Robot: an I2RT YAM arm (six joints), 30 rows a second.
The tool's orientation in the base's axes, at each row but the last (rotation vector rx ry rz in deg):
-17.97, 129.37, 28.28
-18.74, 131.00, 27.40
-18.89, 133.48, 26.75
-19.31, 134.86, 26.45
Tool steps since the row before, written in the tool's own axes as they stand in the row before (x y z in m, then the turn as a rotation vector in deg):
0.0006, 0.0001, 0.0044, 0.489, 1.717, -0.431
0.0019, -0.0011, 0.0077, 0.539, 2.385, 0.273
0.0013, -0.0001, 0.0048, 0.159, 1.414, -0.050
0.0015, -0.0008, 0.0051, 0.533, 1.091, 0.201
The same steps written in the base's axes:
0.0024, 0.0020, -0.0031, -1.244, 1.311, 0.326
0.0040, 0.0022, -0.0066, -1.080, 2.211, -0.001
0.0021, 0.0018, -0.0042, -0.656, 1.238, 0.254
0.0022, 0.0012, -0.0047, -0.659, 1.009, -0.250

